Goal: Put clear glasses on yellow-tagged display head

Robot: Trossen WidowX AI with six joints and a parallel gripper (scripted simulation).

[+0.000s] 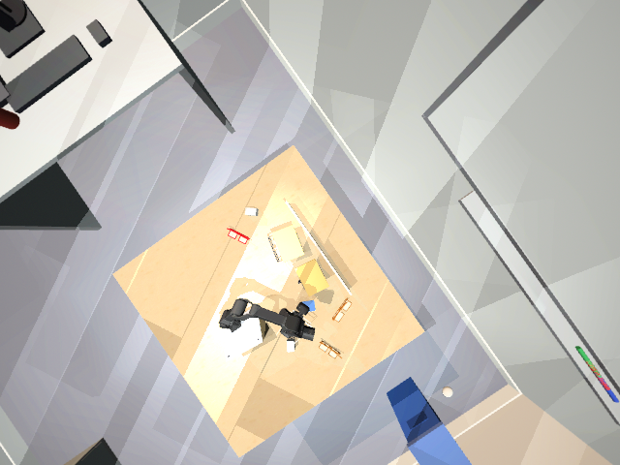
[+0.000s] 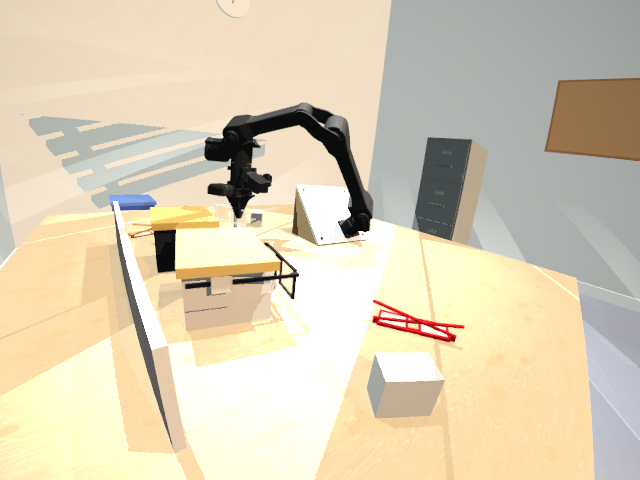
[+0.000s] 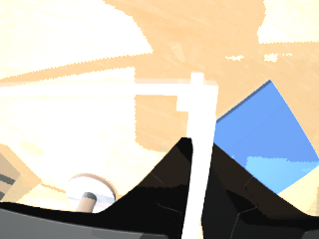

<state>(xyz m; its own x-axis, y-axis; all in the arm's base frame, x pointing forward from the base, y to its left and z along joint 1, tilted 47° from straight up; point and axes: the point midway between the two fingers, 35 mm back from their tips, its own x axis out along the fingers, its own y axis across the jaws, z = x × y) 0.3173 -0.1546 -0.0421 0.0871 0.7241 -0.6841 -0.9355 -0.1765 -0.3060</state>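
Right now my gripper tip is 6 cm short of the blue block, 1 cm to the left of it and 6 cm above it. Also, from my gripper tip: low white wall: 31 cm ahead, 23 cm to the left, 1 cm below.
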